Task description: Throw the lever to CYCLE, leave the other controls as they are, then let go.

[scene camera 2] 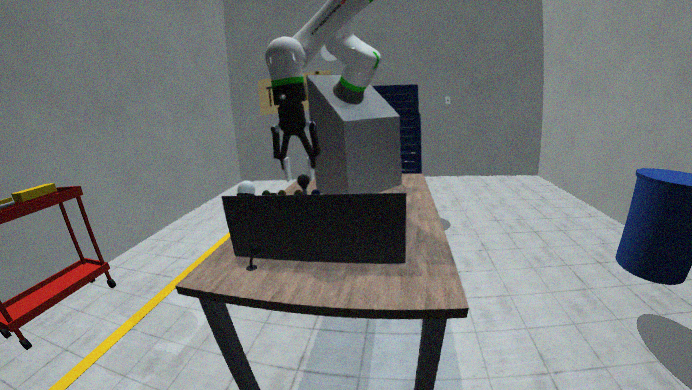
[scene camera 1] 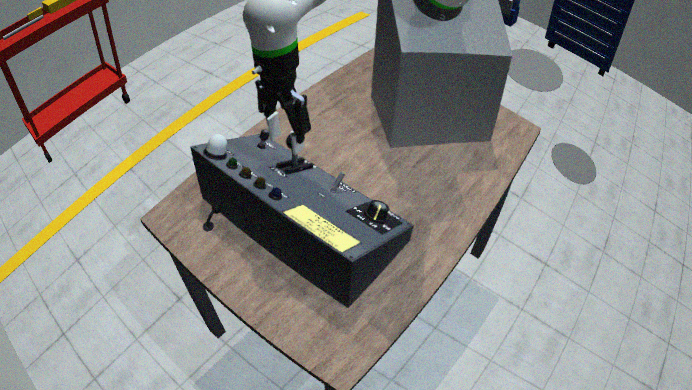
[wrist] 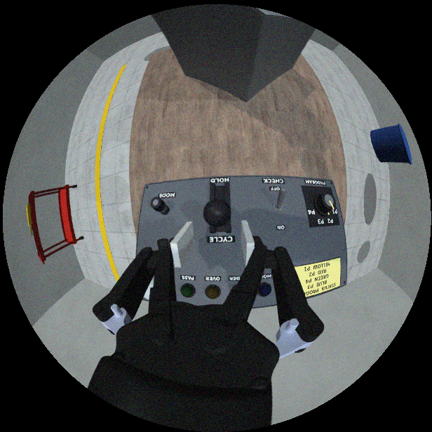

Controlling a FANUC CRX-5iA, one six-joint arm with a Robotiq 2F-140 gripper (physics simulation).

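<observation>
The lever's black ball knob stands over its slot between HOLD and CYCLE. In the wrist view more slot shows on the HOLD side of the knob than on the CYCLE side. My gripper is open and empty. Its tips are above the panel, shifted from the knob toward the lamp row. The CHECK toggle leans toward OFF. The PROGRAM dial points near P1. The MODE control stands beside the lever.
The control box stands on the wooden table. A white dome is at its corner. Lamps line the front edge. The grey pedestal stands behind.
</observation>
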